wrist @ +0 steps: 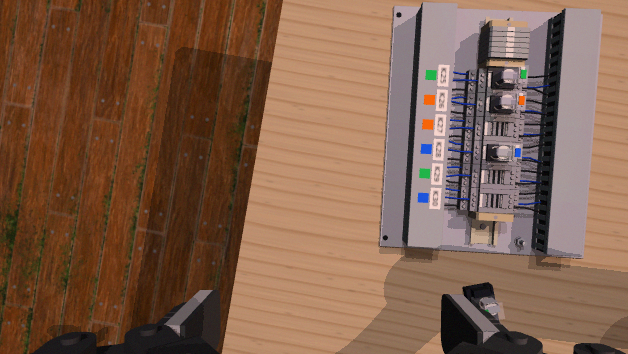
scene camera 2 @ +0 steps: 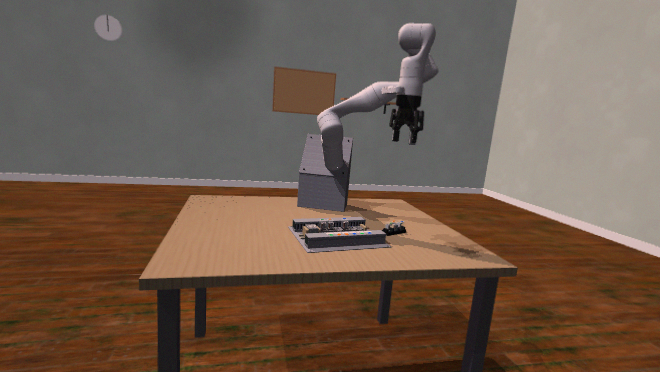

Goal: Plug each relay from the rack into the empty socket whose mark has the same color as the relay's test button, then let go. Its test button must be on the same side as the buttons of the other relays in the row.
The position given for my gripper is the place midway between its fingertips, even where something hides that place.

Note:
In view: my gripper (scene camera 2: 403,143) and a panel (wrist: 456,235).
My gripper is seen too in the wrist view (wrist: 329,316).

